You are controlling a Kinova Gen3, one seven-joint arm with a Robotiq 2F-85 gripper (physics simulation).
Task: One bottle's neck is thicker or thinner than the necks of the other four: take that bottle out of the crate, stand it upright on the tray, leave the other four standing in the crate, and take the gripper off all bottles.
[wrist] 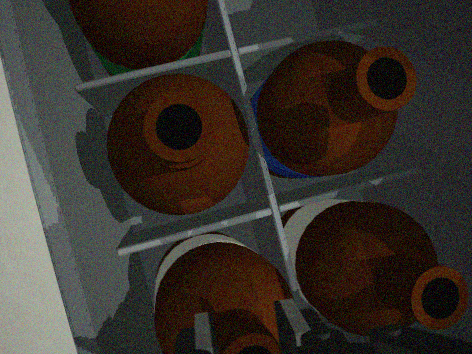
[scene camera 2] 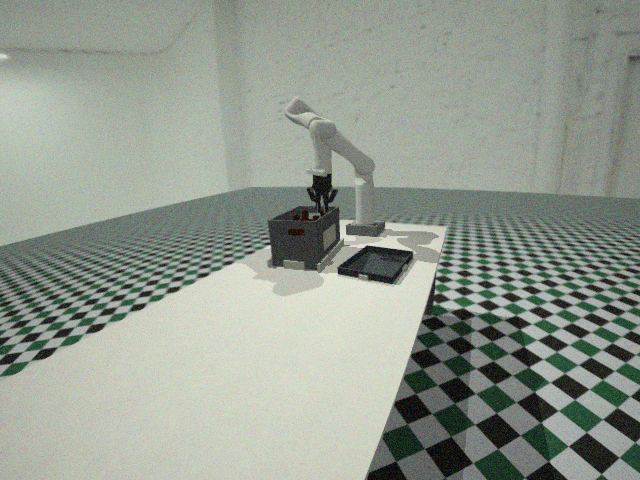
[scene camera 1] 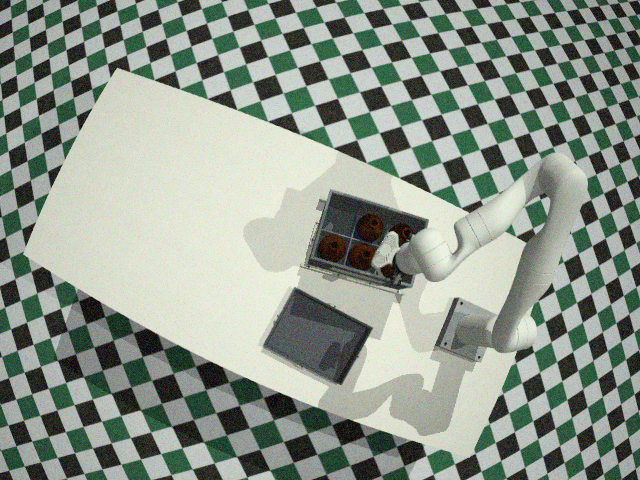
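Observation:
My gripper points down into the grey crate. It is shut on the neck of a brown bottle with a white label, upright in the corner compartment nearest the arm base. A second white-labelled bottle, a blue-labelled bottle, a middle bottle and a green-labelled bottle stand in their own compartments. Neck differences are hard to tell. The dark tray lies empty beside the crate.
Thin dividers split the crate into compartments; the far corner one is empty. The crate walls rise around the bottles. The arm base stands to the right of the crate and tray in the first scene view. All stand on a white table.

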